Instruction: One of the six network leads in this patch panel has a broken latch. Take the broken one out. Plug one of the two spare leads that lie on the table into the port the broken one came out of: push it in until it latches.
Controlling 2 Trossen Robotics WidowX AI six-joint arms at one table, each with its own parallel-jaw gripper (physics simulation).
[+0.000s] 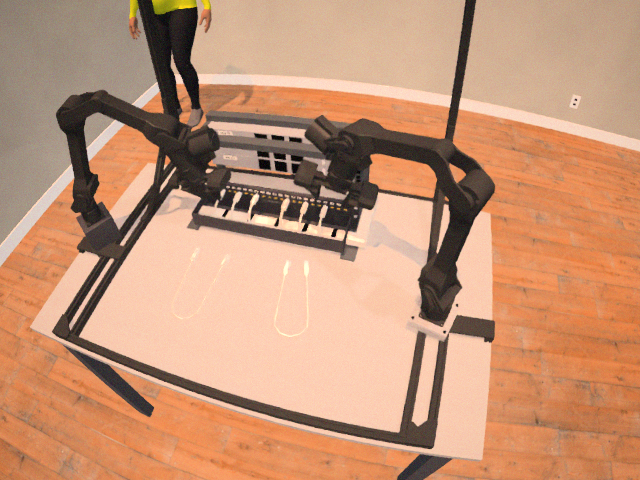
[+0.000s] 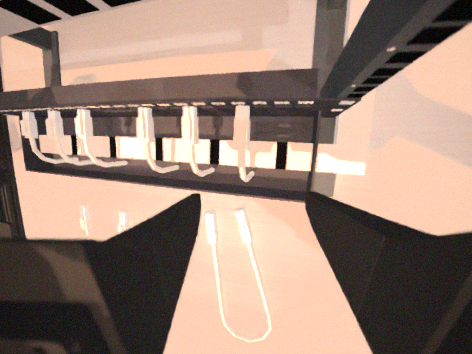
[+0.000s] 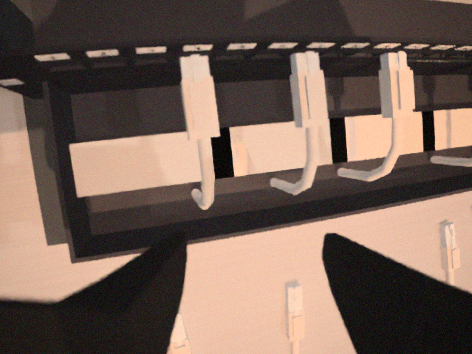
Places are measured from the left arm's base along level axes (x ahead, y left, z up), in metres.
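Pixels of known places: left gripper, fingertip midpoint: [image 1: 329,203] [image 2: 253,200]; right gripper, fingertip midpoint: [image 1: 212,198] [image 2: 5,169] [image 3: 255,244]; left arm's base, origin of the base link: [image 1: 435,311]; right arm's base, origin of the base link: [image 1: 93,216].
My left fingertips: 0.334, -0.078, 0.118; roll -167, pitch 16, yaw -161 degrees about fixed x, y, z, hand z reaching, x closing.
Note:
For each thing: its middle in the pictures, then the offset to it from my left fingertips, as dx, dy, dz. "pt": a spot on its surface instead. Level surfaces: height alone.
- leftmost lead, surface spot: [image 3: 201,105] [image 1: 220,193] pt +0.328, +0.053, -0.068
- rightmost lead, body centre: [image 2: 240,121] [image 1: 324,208] +0.040, -0.040, -0.071
- spare lead, surface spot: [image 3: 295,320] pt +0.217, +0.191, -0.151
- table, its level: dz -0.164
The patch panel [image 1: 268,234] [image 2: 190,90] [image 3: 280,25] stands at the back with six white leads plugged in, such as the leftmost lead [image 1: 222,196] [image 3: 201,105] and the rightmost lead [image 1: 323,210] [image 2: 242,125]. Which latch is broken I cannot tell. One spare lead [image 1: 194,255] [image 2: 84,220] [image 3: 295,320] lies in a U at the left, the other spare lead [image 1: 286,268] [image 2: 243,225] [image 3: 450,250] nearer the middle. My left gripper [image 1: 336,186] [image 2: 253,200] is open and empty at the panel's right part. My right gripper [image 1: 205,187] [image 3: 255,244] is open and empty in front of its left end.
A grey equipment rack [image 1: 240,119] stands behind the panel. Dark frame rails [image 1: 232,388] run around the table [image 1: 361,361], with upright posts [image 1: 461,72] at the back. A person [image 1: 180,46] in a yellow top stands behind the table at the back left.

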